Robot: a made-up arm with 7 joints.
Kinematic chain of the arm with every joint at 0, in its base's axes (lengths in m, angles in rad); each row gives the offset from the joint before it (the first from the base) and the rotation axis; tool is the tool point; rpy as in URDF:
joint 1: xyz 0 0 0.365 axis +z
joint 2: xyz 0 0 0 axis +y
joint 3: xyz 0 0 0.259 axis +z
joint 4: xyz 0.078 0 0 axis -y
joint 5: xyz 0.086 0 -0.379 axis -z
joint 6: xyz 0 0 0 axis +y
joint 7: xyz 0.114 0 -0.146 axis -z
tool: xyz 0 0 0 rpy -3.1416 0 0
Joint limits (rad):
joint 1: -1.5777..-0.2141
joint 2: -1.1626..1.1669
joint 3: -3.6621..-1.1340
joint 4: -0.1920..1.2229
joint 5: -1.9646..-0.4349
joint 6: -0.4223..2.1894
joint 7: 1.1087..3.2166
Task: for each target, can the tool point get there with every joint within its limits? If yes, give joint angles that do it. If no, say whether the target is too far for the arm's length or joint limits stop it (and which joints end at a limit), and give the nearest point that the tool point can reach.
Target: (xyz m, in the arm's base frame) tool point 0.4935 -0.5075 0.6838
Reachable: no: joint limits stop it (at a limit: joint 1, joint 3, joint 4, joint 6) | nearest point 0.2914 -0.5370 0.5805 | short by 0.229 m
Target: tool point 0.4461 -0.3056 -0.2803
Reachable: no: joint limits stop it (at a limit: joint 1, joint 2, joint 3, joint 5) | nearest point 0.2442 -0.0612 -0.0133 | short by 0.414 m
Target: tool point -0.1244 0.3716 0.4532
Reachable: yes | joints -1.2732 0.9124 -3.2809 0.1182 -0.5905 0.1255 2.2633
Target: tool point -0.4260 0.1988 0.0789
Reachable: yes | joints -0.4383 -0.5313 -3.0184 1.0138 -0.7945 1.1928 2.0633
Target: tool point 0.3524 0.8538 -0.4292
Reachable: no: too far | nearest point 0.1990 0.4835 -0.0828 | short by 0.530 m
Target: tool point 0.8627 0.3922 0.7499
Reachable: no: too far | nearest point 0.4159 0.3444 0.7007 | short by 0.452 m
